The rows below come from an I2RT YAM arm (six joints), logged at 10 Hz.
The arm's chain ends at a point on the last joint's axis. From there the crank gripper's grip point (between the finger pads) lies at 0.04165 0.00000 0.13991 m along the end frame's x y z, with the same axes.
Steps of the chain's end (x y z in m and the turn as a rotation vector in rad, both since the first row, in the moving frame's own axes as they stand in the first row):
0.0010 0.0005 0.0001 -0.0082 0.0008 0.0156
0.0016 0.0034 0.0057 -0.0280 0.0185 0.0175
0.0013 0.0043 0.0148 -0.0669 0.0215 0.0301
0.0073 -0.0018 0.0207 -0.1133 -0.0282 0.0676
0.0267 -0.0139 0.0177 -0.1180 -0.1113 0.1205
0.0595 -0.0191 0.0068 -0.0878 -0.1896 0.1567
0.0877 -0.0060 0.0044 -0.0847 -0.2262 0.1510
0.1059 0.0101 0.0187 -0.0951 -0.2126 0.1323
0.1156 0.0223 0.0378 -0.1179 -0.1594 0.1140
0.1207 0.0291 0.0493 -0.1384 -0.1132 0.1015
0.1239 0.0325 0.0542 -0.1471 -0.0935 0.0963
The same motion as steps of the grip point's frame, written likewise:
0.0011 0.0023 0.0001 -0.0082 0.0008 0.0156
0.0041 0.0081 0.0048 -0.0280 0.0185 0.0175
0.0041 0.0149 0.0135 -0.0669 0.0215 0.0301
0.0027 0.0167 0.0208 -0.1133 -0.0282 0.0676
0.0097 0.0068 0.0202 -0.1180 -0.1113 0.1205
0.0311 -0.0022 0.0113 -0.0878 -0.1896 0.1567
0.0541 0.0099 0.0094 -0.0847 -0.2262 0.1510
0.0743 0.0272 0.0234 -0.0951 -0.2126 0.1323
0.0918 0.0425 0.0414 -0.1179 -0.1594 0.1140
0.1035 0.0520 0.0515 -0.1384 -0.1132 0.1015
0.1095 0.0566 0.0557 -0.1471 -0.0935 0.0963

